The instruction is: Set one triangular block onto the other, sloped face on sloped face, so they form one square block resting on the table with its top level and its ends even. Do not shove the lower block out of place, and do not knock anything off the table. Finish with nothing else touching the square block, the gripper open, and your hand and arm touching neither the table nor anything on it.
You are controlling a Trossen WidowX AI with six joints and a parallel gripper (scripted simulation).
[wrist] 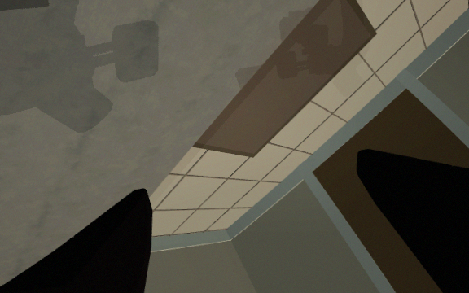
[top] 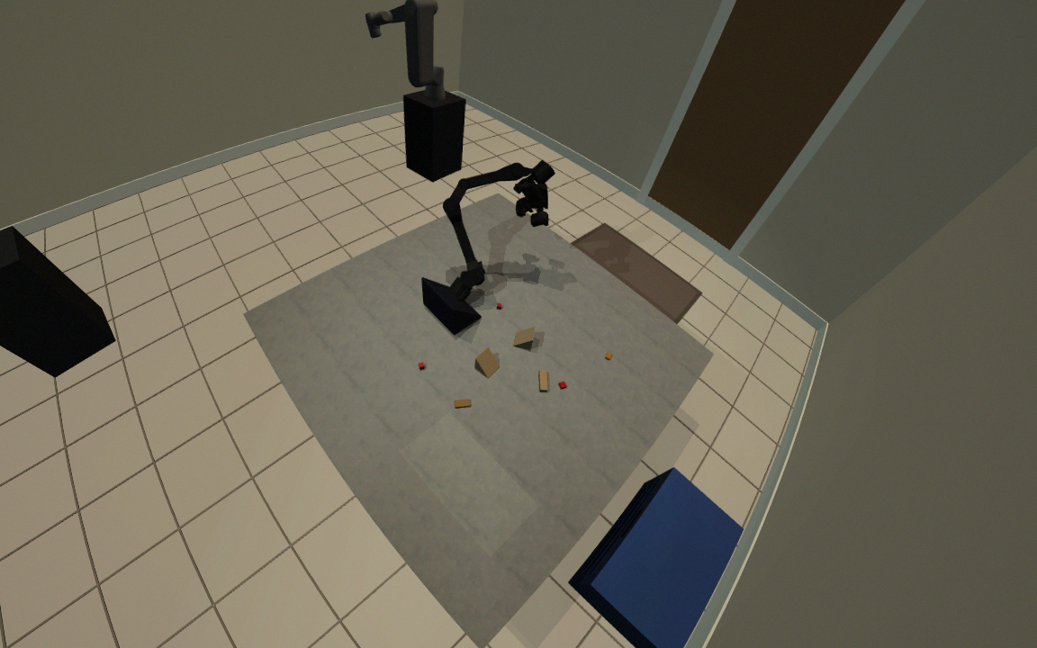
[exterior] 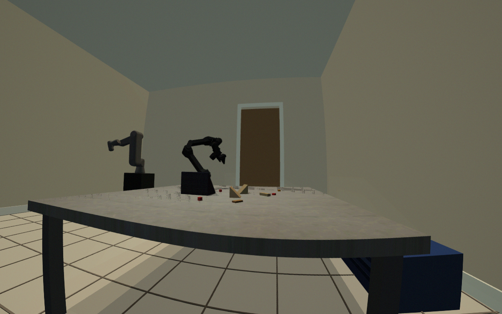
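Right now my gripper tip is 38 cm to the left of the wooden triangular block, 24 cm short of it and 21 cm above it. From my gripper tip the other things lie so: orange piece 50 cm ahead, 22 cm to the right, 22 cm below.
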